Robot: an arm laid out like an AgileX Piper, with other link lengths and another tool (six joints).
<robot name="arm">
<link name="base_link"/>
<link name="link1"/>
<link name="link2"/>
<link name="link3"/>
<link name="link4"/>
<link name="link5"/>
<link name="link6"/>
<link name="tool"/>
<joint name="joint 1" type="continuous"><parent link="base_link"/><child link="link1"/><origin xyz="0.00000 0.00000 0.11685" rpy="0.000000 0.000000 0.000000"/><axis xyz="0 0 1"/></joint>
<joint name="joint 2" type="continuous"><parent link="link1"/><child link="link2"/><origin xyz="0.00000 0.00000 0.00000" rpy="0.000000 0.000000 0.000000"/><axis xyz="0 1 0"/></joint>
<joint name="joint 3" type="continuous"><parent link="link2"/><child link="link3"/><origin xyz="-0.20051 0.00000 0.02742" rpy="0.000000 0.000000 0.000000"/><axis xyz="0 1 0"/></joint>
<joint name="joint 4" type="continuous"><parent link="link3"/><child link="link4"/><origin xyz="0.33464 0.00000 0.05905" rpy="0.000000 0.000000 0.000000"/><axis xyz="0.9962 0 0.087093"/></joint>
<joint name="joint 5" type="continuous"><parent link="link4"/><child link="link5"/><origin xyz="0.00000 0.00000 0.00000" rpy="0.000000 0.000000 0.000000"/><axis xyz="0 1 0"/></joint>
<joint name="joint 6" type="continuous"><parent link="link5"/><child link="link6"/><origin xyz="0.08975 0.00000 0.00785" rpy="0.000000 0.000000 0.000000"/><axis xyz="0.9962 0 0.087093"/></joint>
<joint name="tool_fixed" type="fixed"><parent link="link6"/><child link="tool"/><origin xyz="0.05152 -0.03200 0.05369" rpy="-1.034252 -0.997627 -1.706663"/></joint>
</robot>
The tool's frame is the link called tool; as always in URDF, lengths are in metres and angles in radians. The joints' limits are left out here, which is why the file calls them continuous.
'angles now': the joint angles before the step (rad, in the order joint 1, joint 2, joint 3, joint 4, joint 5, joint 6). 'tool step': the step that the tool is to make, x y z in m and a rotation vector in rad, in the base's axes. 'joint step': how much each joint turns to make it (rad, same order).
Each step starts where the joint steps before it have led.
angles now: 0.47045 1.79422 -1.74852 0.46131 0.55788 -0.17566
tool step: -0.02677 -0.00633 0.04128 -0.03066 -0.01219 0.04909
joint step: -0.00001 -0.10539 0.00000 -0.02813 0.12021 -0.00001
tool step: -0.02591 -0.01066 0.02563 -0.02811 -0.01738 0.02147
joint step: 0.00001 -0.11259 0.04922 -0.02862 0.06634 0.00001
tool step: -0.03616 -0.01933 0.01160 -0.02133 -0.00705 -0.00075
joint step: -0.00001 -0.18593 0.15392 -0.03174 0.03437 0.01372
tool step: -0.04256 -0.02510 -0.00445 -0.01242 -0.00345 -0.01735
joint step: 0.00002 -0.24035 0.22819 -0.03458 0.00901 0.02550
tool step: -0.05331 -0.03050 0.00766 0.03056 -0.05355 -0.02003
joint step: -0.00003 -0.29430 0.22148 -0.02524 0.00425 0.03175
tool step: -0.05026 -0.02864 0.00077 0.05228 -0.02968 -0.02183
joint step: 0.00001 -0.28428 0.18209 -0.02141 0.03999 0.06414
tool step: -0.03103 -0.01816 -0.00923 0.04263 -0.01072 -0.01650
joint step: 0.00001 -0.20455 0.13361 -0.01328 0.03205 0.05366
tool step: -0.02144 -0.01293 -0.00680 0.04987 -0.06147 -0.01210
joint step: -0.00005 -0.18213 0.12822 -0.00192 -0.02773 0.01544
